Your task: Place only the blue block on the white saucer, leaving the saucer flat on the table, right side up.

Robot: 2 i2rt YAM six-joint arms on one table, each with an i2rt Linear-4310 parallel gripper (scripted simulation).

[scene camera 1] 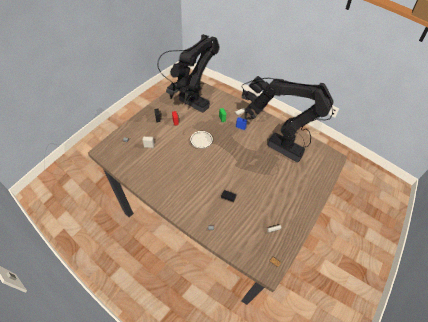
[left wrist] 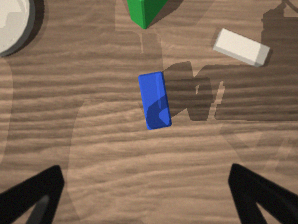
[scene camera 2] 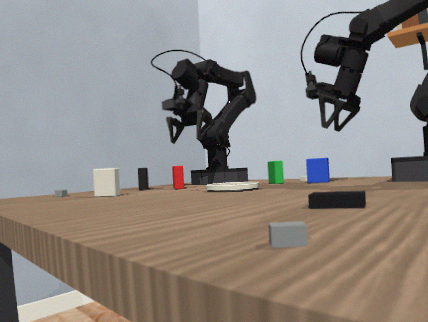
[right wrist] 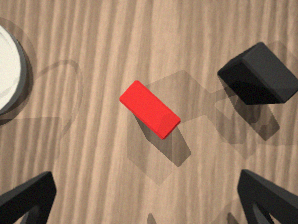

Observation:
In view: my left gripper (scene camera 2: 330, 129), my right gripper (scene camera 2: 185, 141), a blue block (left wrist: 152, 85), a red block (right wrist: 137, 98), a flat black block (scene camera 2: 347, 199), a white bar (left wrist: 231, 44) and a cream cube (scene camera 2: 106, 181).
My left gripper is seen too in the left wrist view (left wrist: 146, 173). My right gripper shows as well in the right wrist view (right wrist: 146, 179). The right wrist view misses the blue block: it is out of frame. The left wrist view misses the red block: it is out of frame.

